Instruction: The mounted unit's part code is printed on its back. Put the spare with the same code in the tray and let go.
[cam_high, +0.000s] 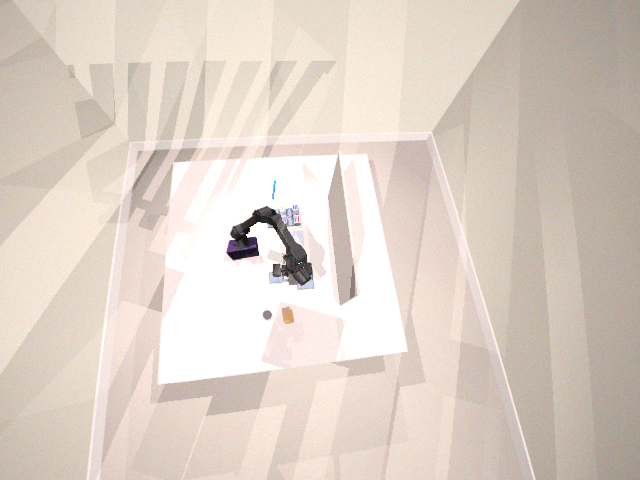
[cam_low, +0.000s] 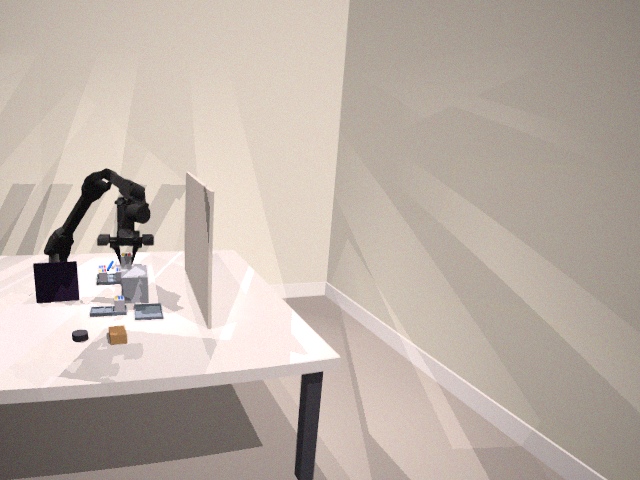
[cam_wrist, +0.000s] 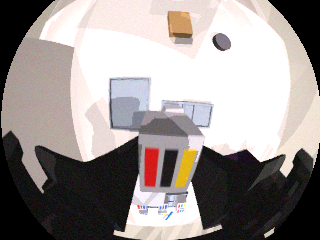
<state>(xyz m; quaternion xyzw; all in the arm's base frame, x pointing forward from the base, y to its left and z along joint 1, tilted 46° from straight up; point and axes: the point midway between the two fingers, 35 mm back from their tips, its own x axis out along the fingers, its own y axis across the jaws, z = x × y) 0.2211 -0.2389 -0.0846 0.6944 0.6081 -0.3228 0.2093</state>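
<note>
Right now the tray is 17 cm below my gripper tip, 7 cm ahead of it and 1 cm to the right of it. The rest, counted from my gripper tip: black puck: 18 cm behind, 17 cm below, 15 cm to the right; then tall thin panel: 29 cm ahead, 14 cm to the left, 5 cm above; then grey box: 19 cm to the left, 13 cm below, 6 cm ahead.
</note>
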